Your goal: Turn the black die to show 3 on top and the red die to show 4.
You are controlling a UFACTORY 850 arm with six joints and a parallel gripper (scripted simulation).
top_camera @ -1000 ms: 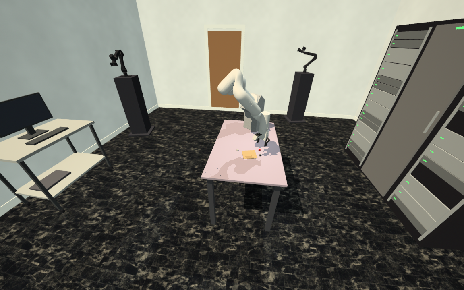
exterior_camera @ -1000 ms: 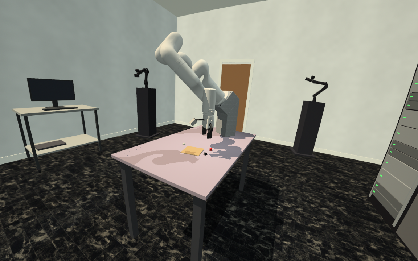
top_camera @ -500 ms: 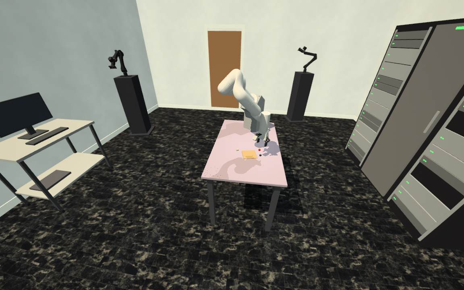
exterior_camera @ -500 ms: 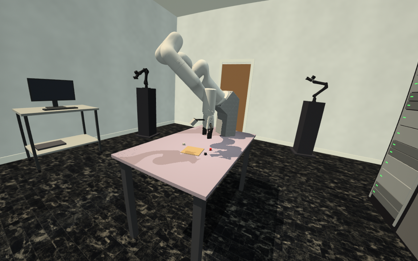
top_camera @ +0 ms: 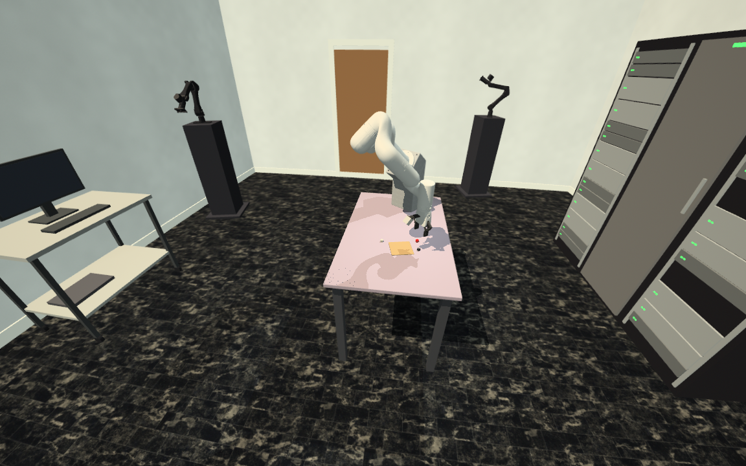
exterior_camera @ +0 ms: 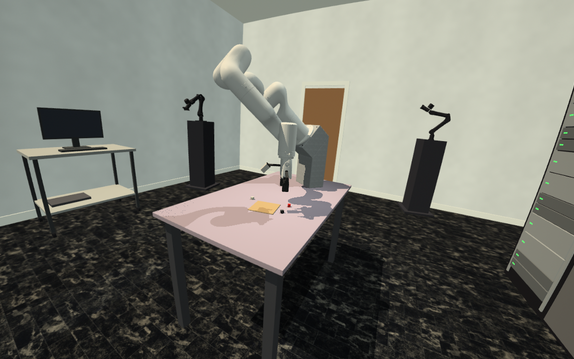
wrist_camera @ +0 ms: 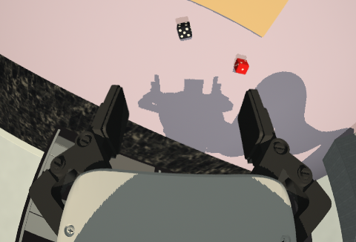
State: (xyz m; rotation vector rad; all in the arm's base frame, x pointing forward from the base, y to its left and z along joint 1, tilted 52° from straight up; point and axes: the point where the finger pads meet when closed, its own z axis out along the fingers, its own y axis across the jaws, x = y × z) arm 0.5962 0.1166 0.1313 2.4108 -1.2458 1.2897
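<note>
The black die lies 140 mm below my hand. From my hand the other things lie so: mat: 30 mm behind, 110 mm to the right, 140 mm below; then red die: 90 mm behind, 20 mm to the left, 140 mm below; then white die: 120 mm behind, 220 mm to the right, 140 mm below.
</note>
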